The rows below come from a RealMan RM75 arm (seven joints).
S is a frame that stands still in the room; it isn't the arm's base.
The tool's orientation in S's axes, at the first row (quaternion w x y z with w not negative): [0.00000, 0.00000, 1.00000, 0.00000]
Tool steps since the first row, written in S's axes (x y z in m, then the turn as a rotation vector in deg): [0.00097, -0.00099, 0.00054, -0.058, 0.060, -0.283]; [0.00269, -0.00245, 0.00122, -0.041, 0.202, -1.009]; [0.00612, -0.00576, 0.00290, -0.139, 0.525, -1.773]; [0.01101, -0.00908, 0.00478, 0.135, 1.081, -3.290]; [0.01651, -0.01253, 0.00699, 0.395, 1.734, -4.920]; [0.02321, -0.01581, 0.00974, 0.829, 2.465, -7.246]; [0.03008, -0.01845, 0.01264, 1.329, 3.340, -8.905]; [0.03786, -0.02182, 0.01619, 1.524, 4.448, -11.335]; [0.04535, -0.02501, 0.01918, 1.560, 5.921, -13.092]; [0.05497, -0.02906, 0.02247, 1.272, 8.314, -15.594]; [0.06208, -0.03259, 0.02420, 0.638, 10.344, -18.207]
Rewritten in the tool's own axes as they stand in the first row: [-0.00097, -0.00099, -0.00054, 0.058, 0.060, 0.283]; [-0.00269, -0.00245, -0.00122, 0.041, 0.202, 1.009]; [-0.00612, -0.00576, -0.00290, 0.139, 0.525, 1.773]; [-0.01101, -0.00908, -0.00478, -0.135, 1.081, 3.290]; [-0.01651, -0.01253, -0.00699, -0.395, 1.734, 4.920]; [-0.02321, -0.01581, -0.00974, -0.829, 2.465, 7.246]; [-0.03008, -0.01845, -0.01264, -1.329, 3.340, 8.905]; [-0.03786, -0.02182, -0.01619, -1.524, 4.448, 11.335]; [-0.04535, -0.02501, -0.01918, -1.560, 5.921, 13.092]; [-0.05497, -0.02906, -0.02247, -1.272, 8.314, 15.594]; [-0.06208, -0.03259, -0.02420, -0.638, 10.344, 18.207]
